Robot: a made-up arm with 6 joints. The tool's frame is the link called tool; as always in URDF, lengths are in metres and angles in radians. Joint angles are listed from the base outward. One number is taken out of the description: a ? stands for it. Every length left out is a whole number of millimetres.
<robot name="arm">
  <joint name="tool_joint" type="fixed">
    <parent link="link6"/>
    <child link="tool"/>
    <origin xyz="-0.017 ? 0" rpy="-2.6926 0.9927 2.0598"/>
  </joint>
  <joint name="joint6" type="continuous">
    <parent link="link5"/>
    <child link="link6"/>
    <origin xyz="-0.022 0.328 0" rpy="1.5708 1.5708 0"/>
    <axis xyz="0 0 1"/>
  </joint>
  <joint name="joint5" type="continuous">
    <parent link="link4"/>
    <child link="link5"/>
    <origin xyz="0.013 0.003 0" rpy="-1.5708 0 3.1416"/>
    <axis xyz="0 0 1"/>
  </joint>
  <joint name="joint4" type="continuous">
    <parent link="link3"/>
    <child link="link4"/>
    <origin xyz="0.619 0.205 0" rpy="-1.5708 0 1.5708"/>
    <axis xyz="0 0 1"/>
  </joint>
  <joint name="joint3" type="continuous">
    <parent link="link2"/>
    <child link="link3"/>
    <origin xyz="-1.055 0.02 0" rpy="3.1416 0 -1.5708"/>
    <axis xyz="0 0 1"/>
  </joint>
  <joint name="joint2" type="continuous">
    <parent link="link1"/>
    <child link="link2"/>
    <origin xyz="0.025 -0.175 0" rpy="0 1.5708 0"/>
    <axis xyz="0 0 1"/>
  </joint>
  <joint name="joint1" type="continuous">
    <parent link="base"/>
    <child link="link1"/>
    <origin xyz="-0.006 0.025 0.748" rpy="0 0 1.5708"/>
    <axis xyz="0 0 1"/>
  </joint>
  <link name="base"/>
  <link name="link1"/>
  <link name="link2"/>
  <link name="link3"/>
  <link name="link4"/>
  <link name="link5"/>
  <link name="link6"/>
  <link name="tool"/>
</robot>
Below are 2 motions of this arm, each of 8 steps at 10 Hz.
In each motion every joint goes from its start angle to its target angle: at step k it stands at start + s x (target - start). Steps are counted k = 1, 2, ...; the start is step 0. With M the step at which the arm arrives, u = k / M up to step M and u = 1 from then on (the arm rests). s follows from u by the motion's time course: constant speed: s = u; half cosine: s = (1 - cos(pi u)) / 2; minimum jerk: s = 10 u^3 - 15 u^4 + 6 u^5.
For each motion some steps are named. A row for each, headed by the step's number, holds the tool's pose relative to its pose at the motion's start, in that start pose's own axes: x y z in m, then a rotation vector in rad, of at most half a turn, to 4 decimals.
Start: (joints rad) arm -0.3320 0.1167 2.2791 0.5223 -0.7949 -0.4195
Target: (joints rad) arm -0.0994 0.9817 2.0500 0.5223 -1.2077 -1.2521
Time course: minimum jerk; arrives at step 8
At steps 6, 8:
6: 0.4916 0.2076 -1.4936 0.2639 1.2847 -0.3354
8: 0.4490 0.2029 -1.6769 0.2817 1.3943 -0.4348

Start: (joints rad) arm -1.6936 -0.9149 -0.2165 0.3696 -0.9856 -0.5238
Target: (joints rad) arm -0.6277 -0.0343 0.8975 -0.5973 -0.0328 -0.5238
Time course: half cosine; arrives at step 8
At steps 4, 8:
4: -0.3052 0.3595 0.3932 -0.1771 -0.1117 1.0986
8: -0.6126 0.6502 0.4968 0.0354 0.2081 2.1004

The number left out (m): 0.022
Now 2 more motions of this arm.
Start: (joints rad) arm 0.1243 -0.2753 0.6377 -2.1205 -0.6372 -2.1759
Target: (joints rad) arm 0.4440 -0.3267 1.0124 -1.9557 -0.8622 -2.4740
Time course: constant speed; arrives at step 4
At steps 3, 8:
3: 0.0520 -0.3746 -0.0904 0.3651 -0.0179 -0.3361
8: 0.0401 -0.4861 -0.1536 0.4691 -0.0271 -0.4443

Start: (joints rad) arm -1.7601 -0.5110 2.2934 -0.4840 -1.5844 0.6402
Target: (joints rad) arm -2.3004 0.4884 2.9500 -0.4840 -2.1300 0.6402
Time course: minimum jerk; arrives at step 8
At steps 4, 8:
4: 0.5276 0.3836 -0.2808 -0.3370 0.4416 0.1127
8: 0.7667 0.5647 -0.8698 -0.5972 0.9337 0.1897

